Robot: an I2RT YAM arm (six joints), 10 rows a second.
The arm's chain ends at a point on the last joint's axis. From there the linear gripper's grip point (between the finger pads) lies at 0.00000 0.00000 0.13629 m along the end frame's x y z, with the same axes.
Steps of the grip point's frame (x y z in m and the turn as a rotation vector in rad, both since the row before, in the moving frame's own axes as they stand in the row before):
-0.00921, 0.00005, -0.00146, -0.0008, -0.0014, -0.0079
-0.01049, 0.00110, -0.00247, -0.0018, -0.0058, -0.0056
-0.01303, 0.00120, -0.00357, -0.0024, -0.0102, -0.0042
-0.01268, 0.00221, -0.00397, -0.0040, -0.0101, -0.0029
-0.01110, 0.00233, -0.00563, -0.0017, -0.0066, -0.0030
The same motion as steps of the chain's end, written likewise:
-0.00902, -0.00006, -0.00146, -0.0008, -0.0014, -0.0079
-0.00970, 0.00085, -0.00247, -0.0018, -0.0058, -0.0056
-0.01164, 0.00087, -0.00356, -0.0024, -0.0102, -0.0042
-0.01130, 0.00166, -0.00396, -0.0040, -0.0101, -0.0029
-0.01020, 0.00210, -0.00563, -0.0017, -0.0066, -0.0030

